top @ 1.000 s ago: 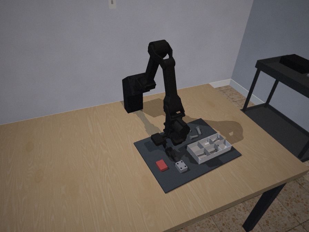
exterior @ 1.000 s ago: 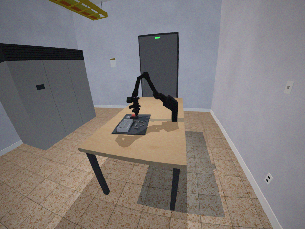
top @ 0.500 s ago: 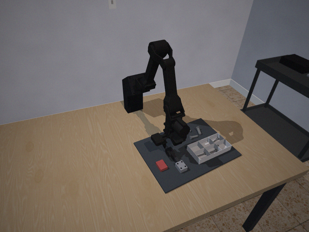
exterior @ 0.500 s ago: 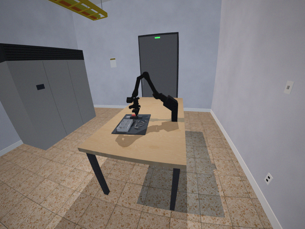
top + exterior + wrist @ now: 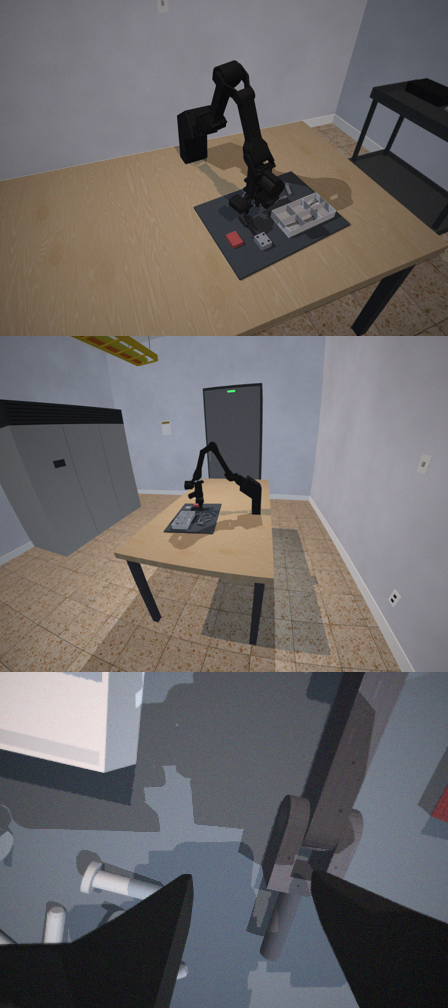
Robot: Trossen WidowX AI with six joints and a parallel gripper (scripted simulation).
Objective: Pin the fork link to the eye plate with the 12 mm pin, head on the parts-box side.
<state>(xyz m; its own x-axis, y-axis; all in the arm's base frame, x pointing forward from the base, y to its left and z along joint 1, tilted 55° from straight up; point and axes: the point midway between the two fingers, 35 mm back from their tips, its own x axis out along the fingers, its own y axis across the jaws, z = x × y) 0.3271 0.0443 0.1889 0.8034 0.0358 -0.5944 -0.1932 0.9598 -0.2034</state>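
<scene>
Now: hand 30 mm past the grey pin, 150 mm to the right of it and 60 mm above it. The rest, counted from my hand: eye plate (40 mm ahead, 30 mm to the right, 60 mm below); light grey headed pin (40 mm behind, 60 mm to the left, 70 mm below); mat (20 mm ahead, 70 mm to the left, 80 mm below).
</scene>
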